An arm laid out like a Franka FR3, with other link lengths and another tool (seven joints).
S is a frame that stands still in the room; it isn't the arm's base.
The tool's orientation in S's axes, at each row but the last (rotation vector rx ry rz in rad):
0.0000 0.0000 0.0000
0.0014 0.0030 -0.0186
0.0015 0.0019 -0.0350
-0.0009 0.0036 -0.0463
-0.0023 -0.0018 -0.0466
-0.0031 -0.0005 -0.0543
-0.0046 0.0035 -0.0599
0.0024 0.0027 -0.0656
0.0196 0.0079 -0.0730
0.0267 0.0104 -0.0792
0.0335 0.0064 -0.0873
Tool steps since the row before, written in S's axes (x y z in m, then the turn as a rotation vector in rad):
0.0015 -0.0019 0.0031 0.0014 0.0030 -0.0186
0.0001 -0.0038 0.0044 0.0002 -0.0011 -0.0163
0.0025 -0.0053 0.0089 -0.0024 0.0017 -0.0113
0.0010 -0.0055 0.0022 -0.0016 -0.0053 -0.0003
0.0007 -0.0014 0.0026 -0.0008 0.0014 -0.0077
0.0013 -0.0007 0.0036 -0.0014 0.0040 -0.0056
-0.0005 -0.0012 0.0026 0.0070 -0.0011 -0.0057
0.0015 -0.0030 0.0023 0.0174 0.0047 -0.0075
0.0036 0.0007 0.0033 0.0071 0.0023 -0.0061
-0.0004 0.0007 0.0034 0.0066 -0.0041 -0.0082
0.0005 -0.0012 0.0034 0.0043 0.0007 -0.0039
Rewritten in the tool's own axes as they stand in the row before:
0.0015 -0.0019 0.0031 0.0014 0.0030 -0.0186
0.0002 -0.0038 0.0044 0.0003 -0.0011 -0.0163
0.0027 -0.0052 0.0089 -0.0024 0.0016 -0.0113
0.0012 -0.0054 0.0022 -0.0014 -0.0054 -0.0003
0.0008 -0.0014 0.0026 -0.0009 0.0014 -0.0077
0.0013 -0.0006 0.0036 -0.0016 0.0039 -0.0056
-0.0004 -0.0012 0.0026 0.0071 -0.0007 -0.0057
0.0017 -0.0029 0.0023 0.0171 0.0058 -0.0075
0.0035 0.0010 0.0033 0.0070 0.0027 -0.0061
-0.0005 0.0008 0.0034 0.0070 -0.0038 -0.0080
0.0006 -0.0010 0.0034 0.0043 0.0009 -0.0039

